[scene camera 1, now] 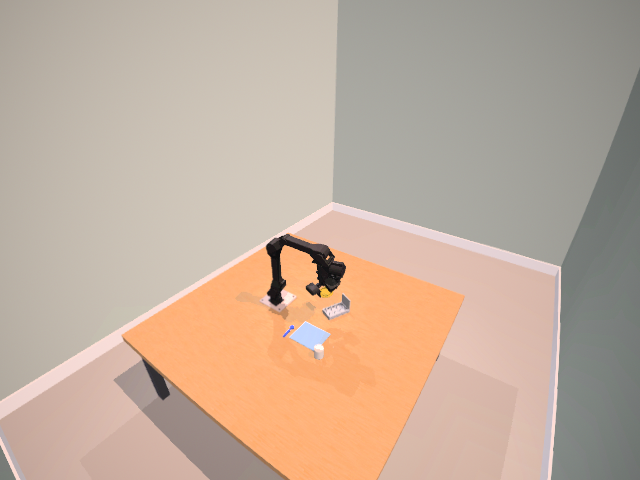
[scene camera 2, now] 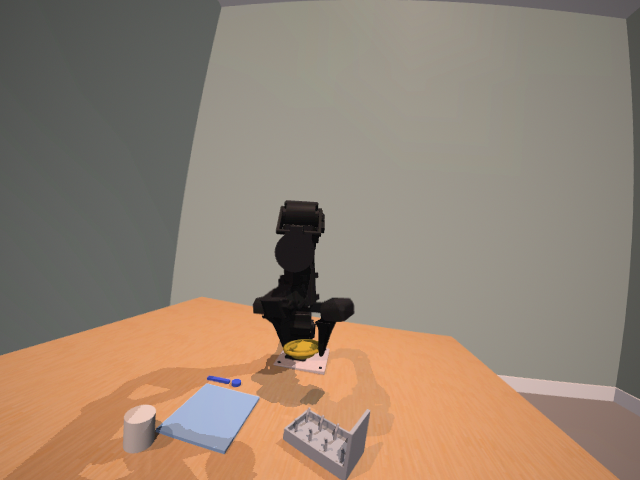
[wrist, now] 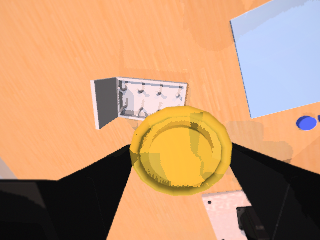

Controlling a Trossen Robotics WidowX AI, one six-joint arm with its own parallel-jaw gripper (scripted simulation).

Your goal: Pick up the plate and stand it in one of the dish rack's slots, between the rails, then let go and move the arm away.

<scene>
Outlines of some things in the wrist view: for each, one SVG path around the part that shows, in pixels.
My gripper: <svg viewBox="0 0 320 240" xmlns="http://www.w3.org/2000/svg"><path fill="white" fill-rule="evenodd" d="M131 144L127 144L98 161L58 180L0 179L0 240L107 240L131 173L132 162L129 151ZM232 142L231 170L270 239L320 240L320 174L277 160Z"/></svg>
A yellow plate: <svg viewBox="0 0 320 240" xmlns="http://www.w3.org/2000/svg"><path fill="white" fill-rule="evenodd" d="M189 105L165 107L147 116L134 131L129 148L132 167L141 181L155 191L171 196L191 196L208 190L223 178L231 164L232 142L226 127L210 112Z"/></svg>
A grey dish rack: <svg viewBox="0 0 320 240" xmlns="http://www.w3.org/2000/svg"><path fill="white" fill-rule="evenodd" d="M90 80L95 128L98 130L117 117L144 121L147 116L165 107L184 106L186 82L122 76Z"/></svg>
</scene>
